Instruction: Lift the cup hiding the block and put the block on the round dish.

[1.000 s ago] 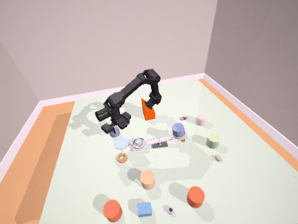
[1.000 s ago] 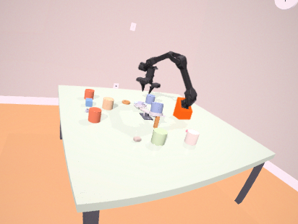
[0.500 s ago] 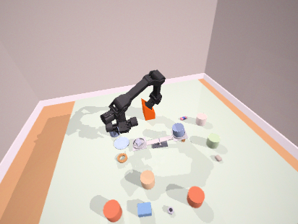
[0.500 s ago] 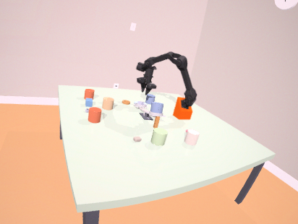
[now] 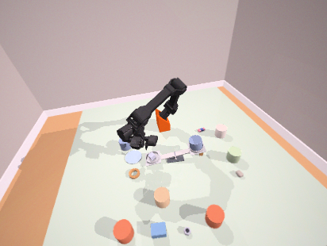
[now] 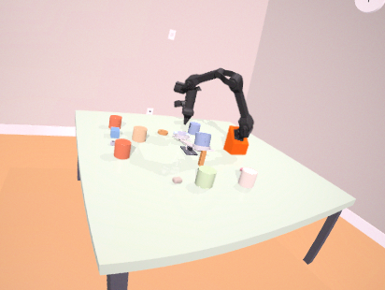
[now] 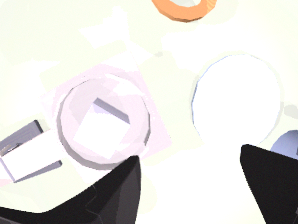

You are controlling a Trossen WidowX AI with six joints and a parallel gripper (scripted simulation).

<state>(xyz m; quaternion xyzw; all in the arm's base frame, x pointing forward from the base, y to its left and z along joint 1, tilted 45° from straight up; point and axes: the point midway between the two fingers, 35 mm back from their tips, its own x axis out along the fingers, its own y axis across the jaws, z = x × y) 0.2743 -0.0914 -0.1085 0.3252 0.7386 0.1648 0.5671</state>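
Right now the lavender block is 5 cm to the left of my gripper tip, 5 cm below it and 2 cm ahead of it. Round my gripper tip: balance 19 cm to the left, 5 cm below, 2 cm ahead; then round dish 9 cm below, 6 cm to the right, 2 cm behind; then tan cylinder 27 cm ahead, 11 cm to the left, 5 cm below.
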